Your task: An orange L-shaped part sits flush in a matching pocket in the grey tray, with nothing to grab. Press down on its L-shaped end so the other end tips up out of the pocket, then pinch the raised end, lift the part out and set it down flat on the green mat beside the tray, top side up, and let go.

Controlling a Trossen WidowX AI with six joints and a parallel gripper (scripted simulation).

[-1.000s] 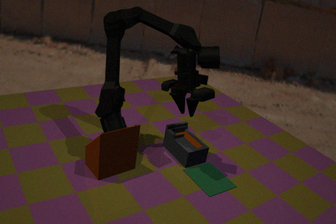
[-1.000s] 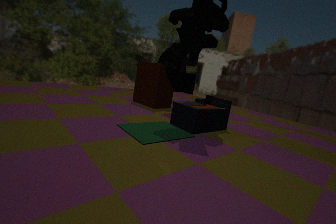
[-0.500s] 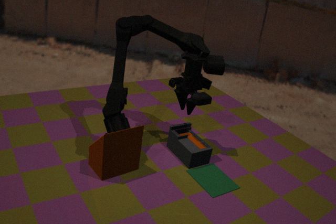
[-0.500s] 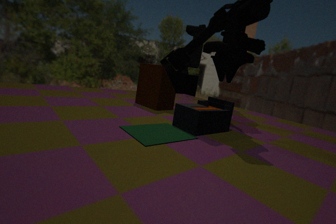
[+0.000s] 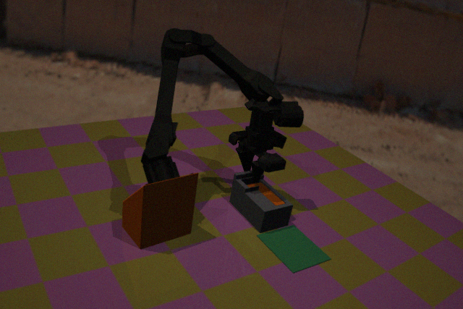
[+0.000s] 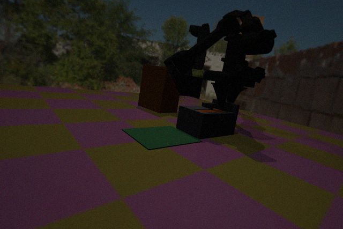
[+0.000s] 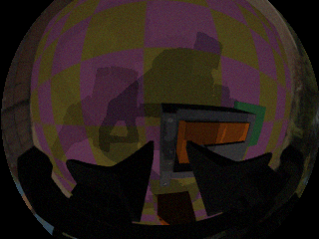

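Now: the orange L-shaped part 1 cm behind my gripper tip, 6 cm to the right of it and 2 cm below it. The rest, counted from my gripper tip: green mat 1 cm behind, 22 cm to the right, 9 cm below.
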